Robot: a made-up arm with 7 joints.
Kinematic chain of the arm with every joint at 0, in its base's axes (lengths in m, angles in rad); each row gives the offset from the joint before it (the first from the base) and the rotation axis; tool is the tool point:
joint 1: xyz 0 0 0.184 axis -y
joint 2: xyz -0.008 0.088 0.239 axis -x
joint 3: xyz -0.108 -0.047 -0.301 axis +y
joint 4: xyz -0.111 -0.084 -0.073 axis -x
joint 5: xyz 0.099 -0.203 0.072 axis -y
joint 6: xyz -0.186 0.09 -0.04 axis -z
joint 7: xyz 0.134 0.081 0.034 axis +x
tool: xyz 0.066 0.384 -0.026
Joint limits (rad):
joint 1: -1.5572..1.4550
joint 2: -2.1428..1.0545
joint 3: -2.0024..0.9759
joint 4: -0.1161..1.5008
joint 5: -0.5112..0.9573
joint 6: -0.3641..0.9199
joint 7: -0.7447..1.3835
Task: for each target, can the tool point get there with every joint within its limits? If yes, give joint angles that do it. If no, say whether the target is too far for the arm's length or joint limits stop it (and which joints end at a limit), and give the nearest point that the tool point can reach.
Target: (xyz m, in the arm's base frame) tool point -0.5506 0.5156 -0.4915
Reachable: no: joint limits stop it (at a limit: joint 1, joint 2, joint 4, joint 6) | nearest point -0.5060 0.4828 -0.3511 | short by 0.151 m
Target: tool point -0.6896 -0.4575 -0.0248
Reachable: no: joint limits stop it (at a limit: joint 2, joint 3, joint 4, joint 6) | nearest point -0.5747 -0.4043 0.0100 | short by 0.131 m
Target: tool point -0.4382 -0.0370 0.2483
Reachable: yes | joints -1.1715 0.2702 0.5251 1.0883 0.0088 0.1418 -0.0244
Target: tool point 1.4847 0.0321 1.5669
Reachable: no: too far | nearest point 0.5939 0.3290 0.7372 | short by 1.253 m
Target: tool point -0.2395 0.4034 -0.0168
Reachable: yes | joints -0.6163 -0.1444 -0.4127 1.3777 0.1974 -0.0830 0.8188
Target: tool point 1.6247 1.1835 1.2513
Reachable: no: too far | nearest point 0.6576 0.6251 0.6160 | short by 1.285 m
